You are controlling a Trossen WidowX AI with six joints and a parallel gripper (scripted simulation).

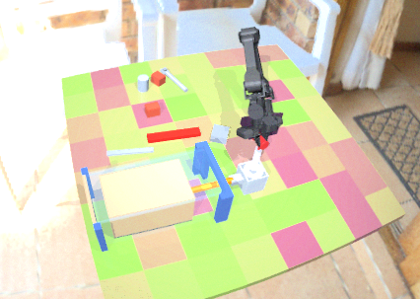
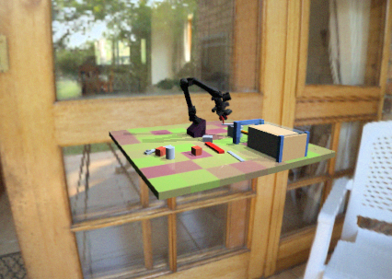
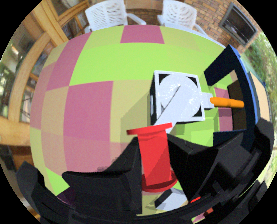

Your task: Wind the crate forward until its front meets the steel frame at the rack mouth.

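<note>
Now: gripper tip 30 mm short of the winch handle, 30 mm above it and 10 mm to the right of it. The rest, counted from my gripper tip: grey block: 210 mm to the right, 120 mm below, 60 mm ahead; then grey winch: 100 mm below, 50 mm to the left, 50 mm ahead; then red grip: 20 mm to the right.
</note>
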